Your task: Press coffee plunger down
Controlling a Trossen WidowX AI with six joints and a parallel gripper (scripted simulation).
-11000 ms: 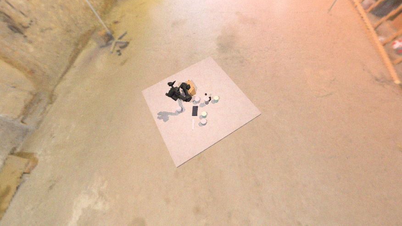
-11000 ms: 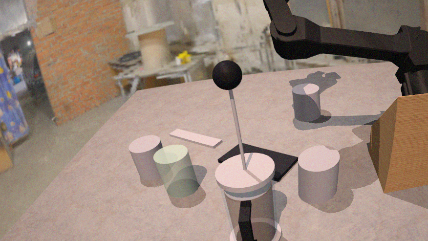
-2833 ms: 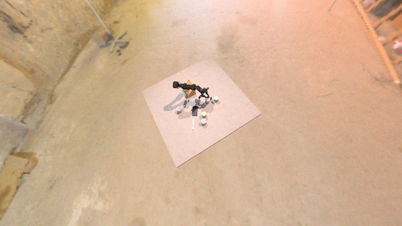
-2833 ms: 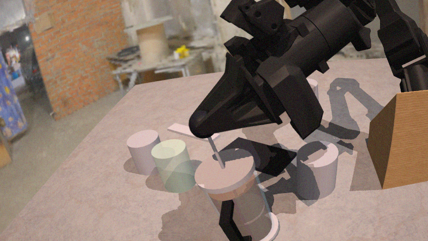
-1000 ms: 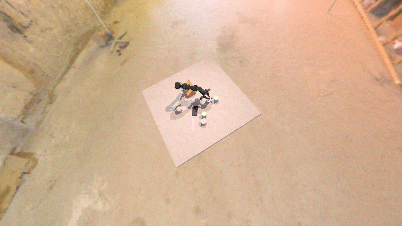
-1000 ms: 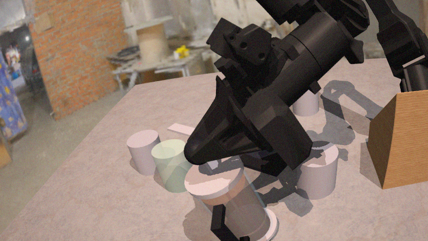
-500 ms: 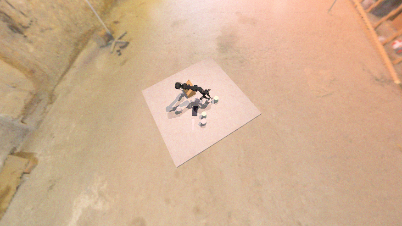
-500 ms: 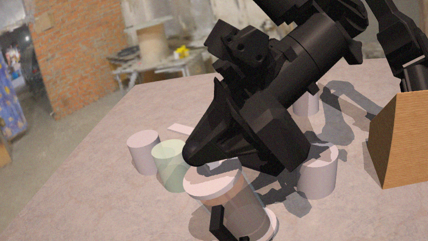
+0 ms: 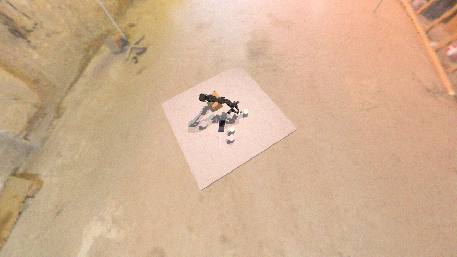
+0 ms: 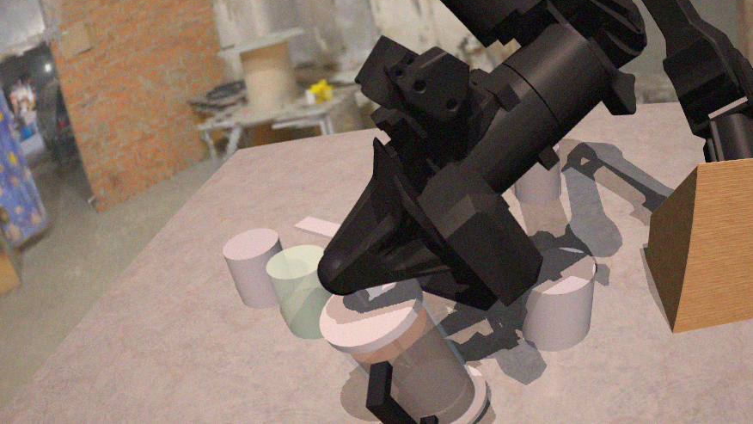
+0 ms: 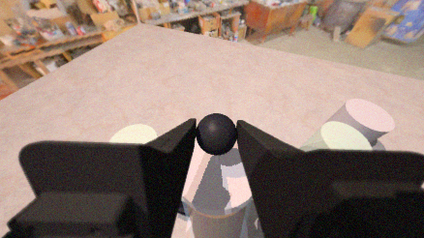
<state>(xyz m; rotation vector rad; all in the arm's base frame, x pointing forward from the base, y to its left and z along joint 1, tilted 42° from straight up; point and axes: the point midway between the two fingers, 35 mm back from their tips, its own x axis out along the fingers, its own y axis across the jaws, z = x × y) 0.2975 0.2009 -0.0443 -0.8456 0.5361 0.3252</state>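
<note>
My gripper tip is 8 cm above the coffee press and 3 cm past it. Also, from my gripper tip: white flat bar (33 cm to the right, 18 cm ahead, 17 cm below).
</note>
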